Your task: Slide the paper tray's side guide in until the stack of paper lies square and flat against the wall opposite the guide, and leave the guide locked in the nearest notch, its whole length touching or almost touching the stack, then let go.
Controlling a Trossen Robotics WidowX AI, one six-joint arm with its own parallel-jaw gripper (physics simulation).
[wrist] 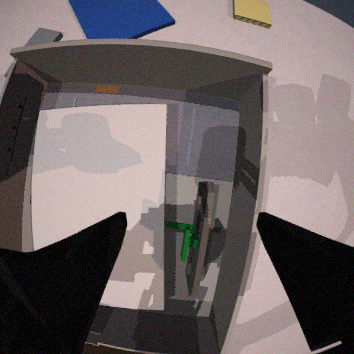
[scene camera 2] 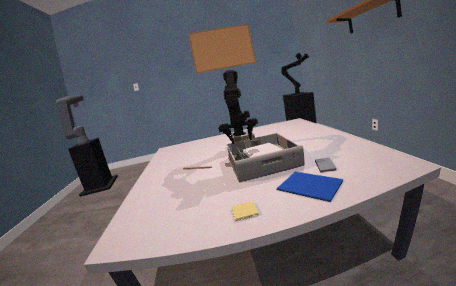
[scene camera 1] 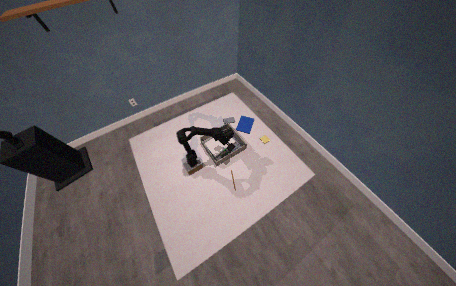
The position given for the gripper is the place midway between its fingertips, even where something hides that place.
Note:
The gripper (wrist: 192,219) is open and holds nothing. Also in view: a white paper stack (wrist: 89,162). On the table rests a blue book (scene camera 2: 319,187). Further things: a dark side guide (wrist: 201,229).
The blue book shows as well in the wrist view (wrist: 94,26).

